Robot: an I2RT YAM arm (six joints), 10 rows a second.
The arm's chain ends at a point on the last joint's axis. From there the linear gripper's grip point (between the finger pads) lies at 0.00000 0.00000 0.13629 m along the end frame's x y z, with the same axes.
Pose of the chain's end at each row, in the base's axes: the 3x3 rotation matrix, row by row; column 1 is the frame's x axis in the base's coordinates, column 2 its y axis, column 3 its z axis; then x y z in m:
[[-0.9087 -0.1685 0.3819], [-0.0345 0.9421 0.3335], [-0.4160 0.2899 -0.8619]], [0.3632 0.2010 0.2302]
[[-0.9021 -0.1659 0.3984], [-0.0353 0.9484 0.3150], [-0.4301 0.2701 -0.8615]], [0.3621 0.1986 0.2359]
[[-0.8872 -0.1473 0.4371], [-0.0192 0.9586 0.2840], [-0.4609 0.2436 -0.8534]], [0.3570 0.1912 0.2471]
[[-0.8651 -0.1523 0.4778], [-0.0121 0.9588 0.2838], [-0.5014 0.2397 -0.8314]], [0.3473 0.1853 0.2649]
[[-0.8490 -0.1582 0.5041], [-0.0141 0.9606 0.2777], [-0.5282 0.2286 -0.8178]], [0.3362 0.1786 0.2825]
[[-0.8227 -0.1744 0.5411], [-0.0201 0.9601 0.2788], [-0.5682 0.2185 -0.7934]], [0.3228 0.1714 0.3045]
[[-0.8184 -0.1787 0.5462], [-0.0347 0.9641 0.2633], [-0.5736 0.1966 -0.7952]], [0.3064 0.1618 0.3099]
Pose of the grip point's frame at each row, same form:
[[-0.9087 -0.1685 0.3819], [-0.0345 0.9421 0.3335], [-0.4160 0.2899 -0.8619]], [0.4152 0.2465 0.1127]
[[-0.9021 -0.1659 0.3984], [-0.0353 0.9484 0.3150], [-0.4301 0.2701 -0.8615]], [0.4164 0.2415 0.1185]
[[-0.8872 -0.1473 0.4371], [-0.0192 0.9586 0.2840], [-0.4609 0.2436 -0.8534]], [0.4166 0.2299 0.1308]
[[-0.8651 -0.1523 0.4778], [-0.0121 0.9588 0.2838], [-0.5014 0.2397 -0.8314]], [0.4124 0.2240 0.1516]
[[-0.8490 -0.1582 0.5041], [-0.0141 0.9606 0.2777], [-0.5282 0.2286 -0.8178]], [0.4049 0.2164 0.1710]
[[-0.8227 -0.1744 0.5411], [-0.0201 0.9601 0.2788], [-0.5682 0.2185 -0.7934]], [0.3965 0.2094 0.1964]
[[-0.8184 -0.1787 0.5462], [-0.0347 0.9641 0.2633], [-0.5736 0.1966 -0.7952]], [0.3808 0.1977 0.2015]

